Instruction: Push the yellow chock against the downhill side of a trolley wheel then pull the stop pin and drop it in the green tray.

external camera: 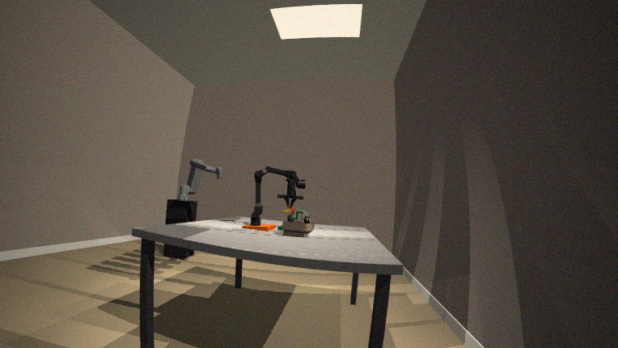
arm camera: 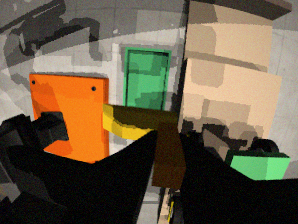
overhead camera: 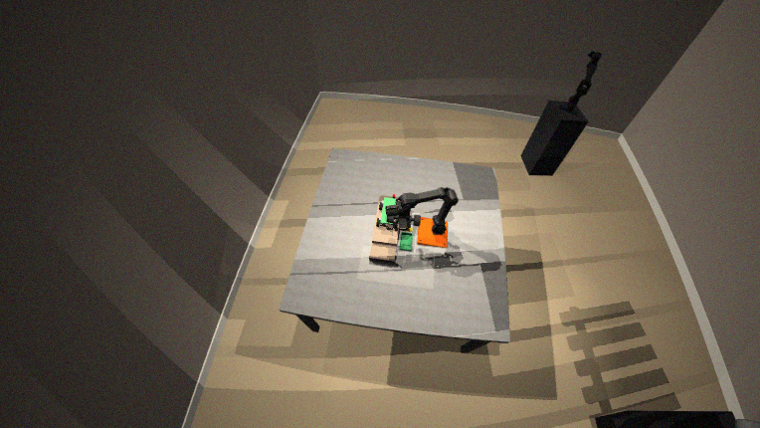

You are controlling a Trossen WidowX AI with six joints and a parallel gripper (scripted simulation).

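Now: gripper tip 23 cm to the left of the red-headed stop pin, 4 cm short of it and 3 cm above it. Also, from my gripper tip: green tray (17 cm below, 3 cm behind, 2 cm to the left); yellow chock (2 cm behind, 1 cm below); green trolley (12 cm to the right, 8 cm ahead, 5 cm below).
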